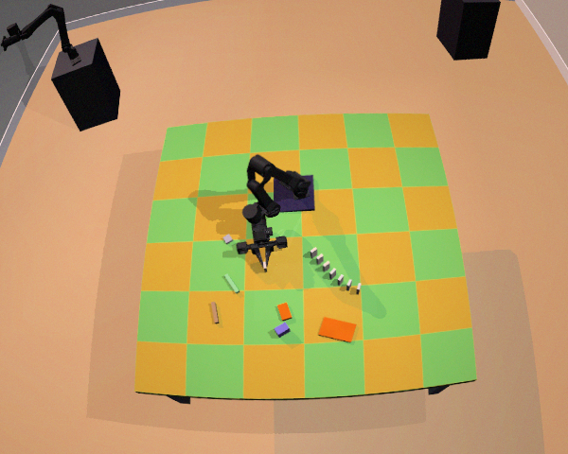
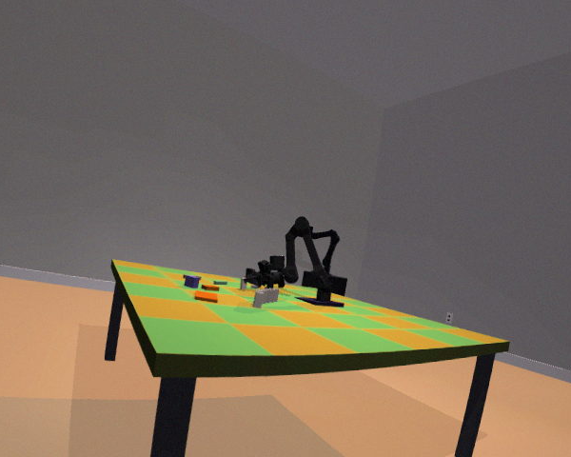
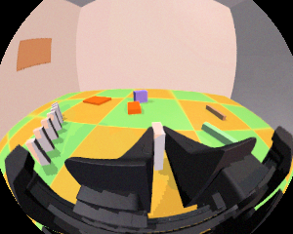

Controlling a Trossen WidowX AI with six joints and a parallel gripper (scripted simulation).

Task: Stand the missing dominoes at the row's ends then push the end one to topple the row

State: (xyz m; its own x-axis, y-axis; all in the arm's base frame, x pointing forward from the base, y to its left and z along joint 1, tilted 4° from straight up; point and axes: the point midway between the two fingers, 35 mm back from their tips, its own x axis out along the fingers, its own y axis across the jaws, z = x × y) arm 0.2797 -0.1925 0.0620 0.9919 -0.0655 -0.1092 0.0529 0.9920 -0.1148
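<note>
Now: gripper tip 20 mm short of the green bar, 140 mm to the left of it and 40 mm above it. Round my gripper tip: grey block (170 mm behind, 120 mm to the right, 50 mm below); then purple block (250 mm ahead, 10 mm to the left, 30 mm below); then orange block (170 mm ahead, 30 mm to the left, 40 mm below).
</note>
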